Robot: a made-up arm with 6 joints.
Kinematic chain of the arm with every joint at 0, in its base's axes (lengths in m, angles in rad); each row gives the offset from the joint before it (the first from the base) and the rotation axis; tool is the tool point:
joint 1: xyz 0 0 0.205 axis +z
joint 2: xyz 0 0.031 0 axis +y
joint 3: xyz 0 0 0.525 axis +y
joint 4: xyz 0 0 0.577 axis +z
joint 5: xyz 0 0 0 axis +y
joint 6: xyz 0 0 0.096 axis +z
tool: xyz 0 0 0
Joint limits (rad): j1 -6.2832..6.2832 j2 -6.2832..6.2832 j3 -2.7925..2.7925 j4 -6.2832..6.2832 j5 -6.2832..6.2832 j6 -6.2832..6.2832
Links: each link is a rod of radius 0.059 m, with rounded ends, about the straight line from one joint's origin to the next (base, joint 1, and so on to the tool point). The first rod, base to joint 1, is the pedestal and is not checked.
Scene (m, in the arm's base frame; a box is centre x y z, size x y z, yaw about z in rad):
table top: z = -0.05
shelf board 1: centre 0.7 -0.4 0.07 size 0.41 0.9 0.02 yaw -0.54
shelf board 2: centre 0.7 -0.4 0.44 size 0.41 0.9 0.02 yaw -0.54
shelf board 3: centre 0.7 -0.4 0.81 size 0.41 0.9 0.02 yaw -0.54
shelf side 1: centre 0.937 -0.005 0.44 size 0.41 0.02 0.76 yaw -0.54
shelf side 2: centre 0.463 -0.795 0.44 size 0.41 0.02 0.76 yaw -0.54
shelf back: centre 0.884 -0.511 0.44 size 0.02 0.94 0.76 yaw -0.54
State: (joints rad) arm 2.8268 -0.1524 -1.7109 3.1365 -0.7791 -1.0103
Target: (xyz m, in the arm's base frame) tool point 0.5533 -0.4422 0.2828
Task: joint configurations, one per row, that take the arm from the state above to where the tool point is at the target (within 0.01 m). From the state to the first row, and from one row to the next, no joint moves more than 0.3 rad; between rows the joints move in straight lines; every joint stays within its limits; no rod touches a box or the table.
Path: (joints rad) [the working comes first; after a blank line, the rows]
Joints at the target: 2.5133 -0.3911 -1.9565 3.1654 -0.7453 -1.0103
Straight joint move there: touches shelf board 2.

1: 2.9039 0.1379 -1.9734 3.1168 -0.8146 -1.0103
2: 2.9809 0.4283 -2.2358 3.0971 -0.8501 -1.0103
3: 2.7243 0.2156 -2.3378 3.1313 -0.8183 -1.0103
4: 2.4677 0.0030 -2.4398 3.1656 -0.7865 -1.0103
5: 2.4905 -0.1941 -2.1982 3.1655 -0.7659 -1.0103
6: 2.5133 -0.3911 -1.9565 3.1654 -0.7453 -1.0103

